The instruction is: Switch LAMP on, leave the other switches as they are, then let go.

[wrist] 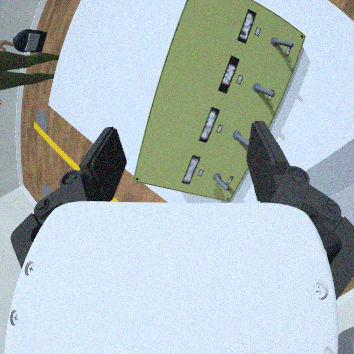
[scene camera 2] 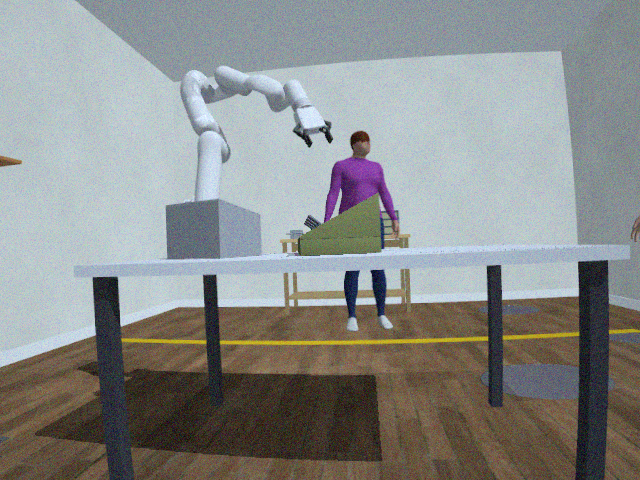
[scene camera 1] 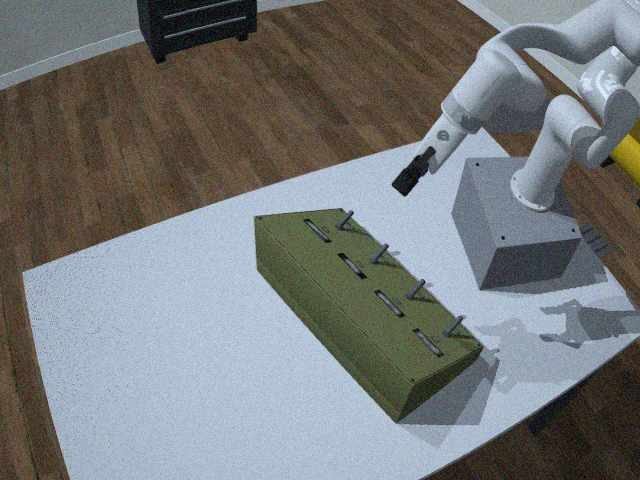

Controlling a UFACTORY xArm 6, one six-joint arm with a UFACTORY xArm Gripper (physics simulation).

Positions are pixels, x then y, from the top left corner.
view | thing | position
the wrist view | gripper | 183,140
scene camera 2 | gripper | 321,143
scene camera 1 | gripper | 407,180
